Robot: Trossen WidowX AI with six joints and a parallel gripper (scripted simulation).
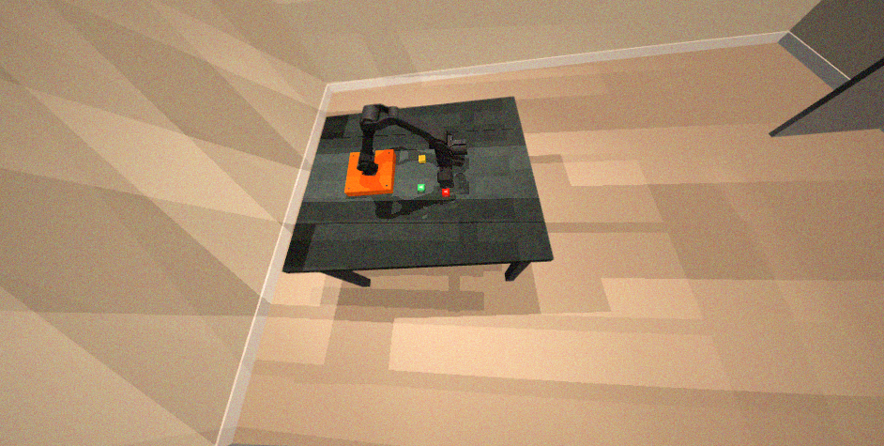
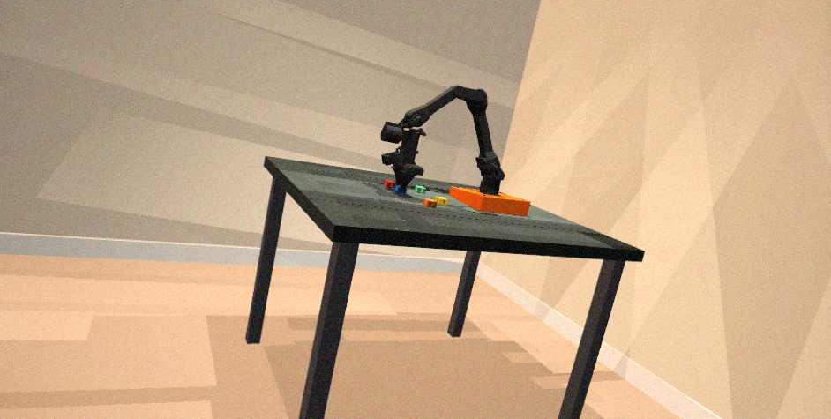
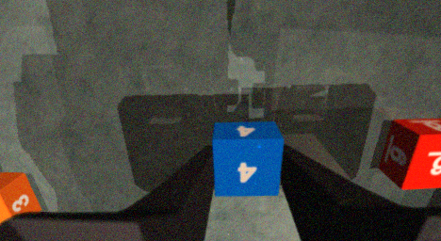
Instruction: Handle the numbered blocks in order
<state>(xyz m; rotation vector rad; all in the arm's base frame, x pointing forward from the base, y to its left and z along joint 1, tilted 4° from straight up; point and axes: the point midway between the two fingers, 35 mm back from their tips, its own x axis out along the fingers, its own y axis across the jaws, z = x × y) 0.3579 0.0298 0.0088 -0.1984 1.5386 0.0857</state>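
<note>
Right now my gripper tip is right at the blue block. Round my gripper tip: red block 100 mm to the right, 10 mm ahead; then yellow block 130 mm behind, 80 mm to the left; then green block 100 mm behind, 90 mm to the right.
</note>
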